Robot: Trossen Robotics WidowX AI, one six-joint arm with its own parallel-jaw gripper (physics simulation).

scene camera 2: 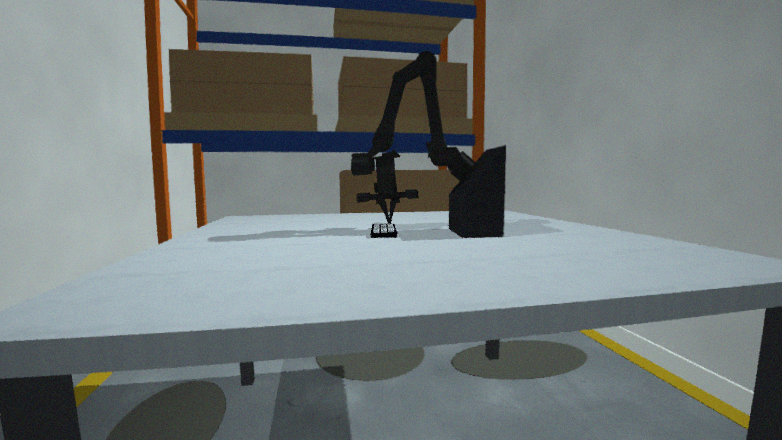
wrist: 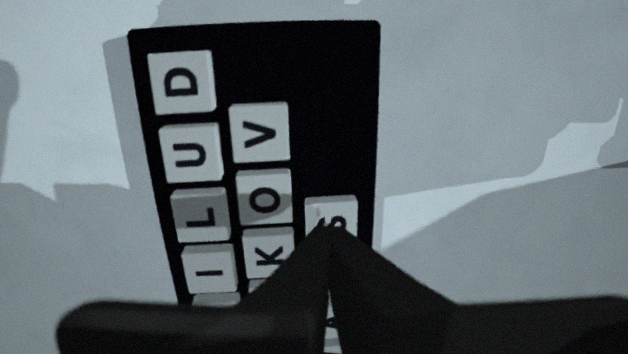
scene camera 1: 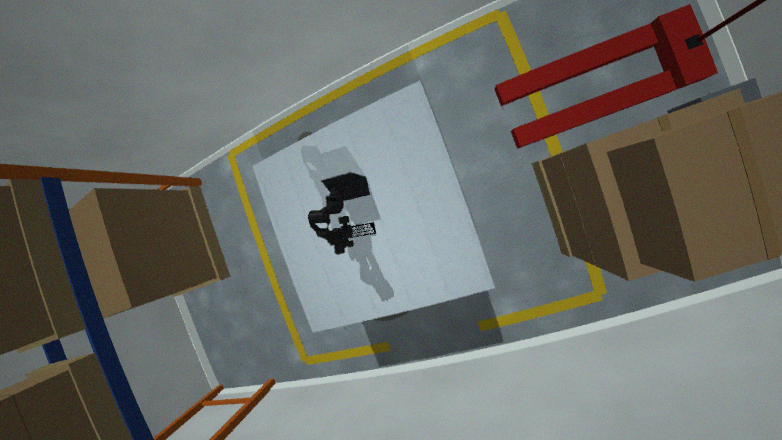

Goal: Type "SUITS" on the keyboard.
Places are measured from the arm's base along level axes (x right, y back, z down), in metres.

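Where they show: gripper, between the fingertips: (scene camera 2: pixel 389 223) (wrist: pixel 327 239) (scene camera 1: pixel 351 229); arm's base, origin of its link: (scene camera 2: pixel 470 172) (scene camera 1: pixel 336 189).
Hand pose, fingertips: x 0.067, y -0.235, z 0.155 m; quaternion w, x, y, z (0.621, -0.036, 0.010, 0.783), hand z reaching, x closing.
Observation:
Things, the pixels of their top centre, and the offset from my fingertips. Level surfaces: height alone.
- black keyboard, centre of its top: (wrist: pixel 277 337) (scene camera 2: pixel 383 226) (scene camera 1: pixel 358 230) dy -0.026, dx -0.038, dz +0.002 m
- S key, centre of its top: (wrist: pixel 332 225) dy +0.002, dx +0.003, dz +0.002 m
- U key, centre of its top: (wrist: pixel 190 155) dy -0.033, dx +0.036, dz +0.002 m
- D key, centre of its top: (wrist: pixel 180 83) dy -0.030, dx +0.056, dz +0.002 m
- I key, centre of its top: (wrist: pixel 209 273) dy -0.041, dx -0.004, dz +0.002 m
- L key, centre of its top: (wrist: pixel 199 218) dy -0.037, dx +0.016, dz +0.002 m
- O key, centre of its top: (wrist: pixel 265 200) dy -0.016, dx +0.017, dz +0.002 m
- V key, centre of its top: (wrist: pixel 259 134) dy -0.012, dx +0.037, dz +0.002 m
- K key, centre of its top: (wrist: pixel 269 257) dy -0.020, dx -0.003, dz +0.002 m
- white table, height of its surface: dz +0.020 m
The black keyboard (scene camera 1: pixel 363 229) (scene camera 2: pixel 383 230) (wrist: pixel 335 75) lies on the table with white letter keys. My gripper (scene camera 2: pixel 389 221) (wrist: pixel 327 239) is shut and empty, its tips together pointing down at the S key (wrist: pixel 344 207). The tips cover part of that letter; whether they touch the key I cannot tell. In the wrist view, the U key (wrist: pixel 190 153) is at the upper left, below the D key (wrist: pixel 182 82). The I key (wrist: pixel 209 270) is lower left, below the L key (wrist: pixel 201 215). The T key does not show in the wrist view; the fingers hide the lower part of the keyboard.
The O key (wrist: pixel 264 197), V key (wrist: pixel 260 132) and K key (wrist: pixel 267 252) stand in the middle row. The arm's black base (scene camera 1: pixel 349 186) (scene camera 2: pixel 481 202) stands on the white table (scene camera 1: pixel 432 218) (scene camera 2: pixel 382 284) beside the keyboard. Shelves with boxes stand behind the table in scene camera 2.

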